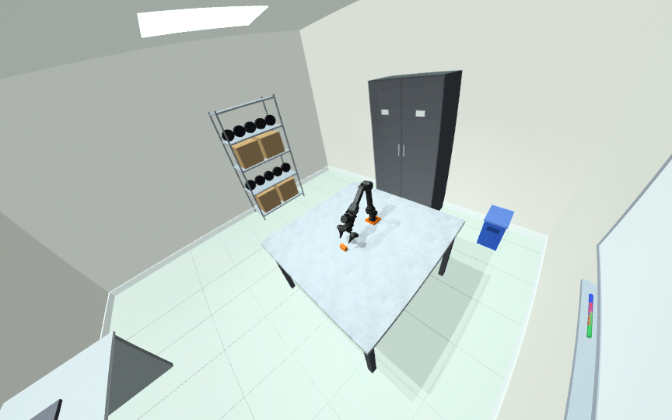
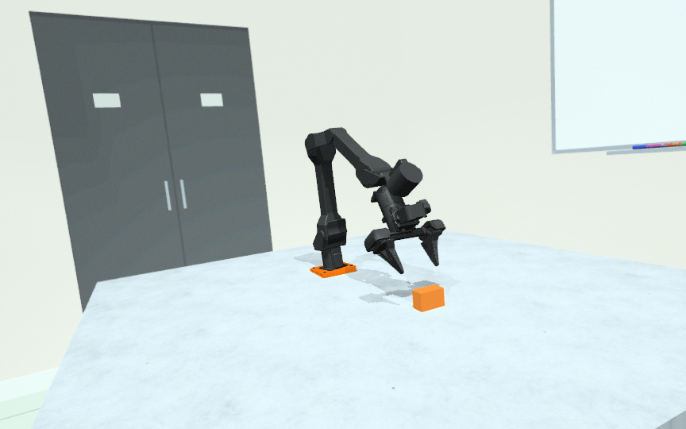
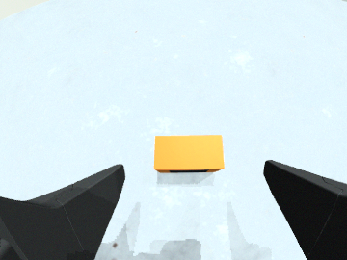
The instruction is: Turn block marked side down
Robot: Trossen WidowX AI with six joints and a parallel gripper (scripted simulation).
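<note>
Now: gripper tip 10 mm short of the orange block and 60 mm above it.
</note>
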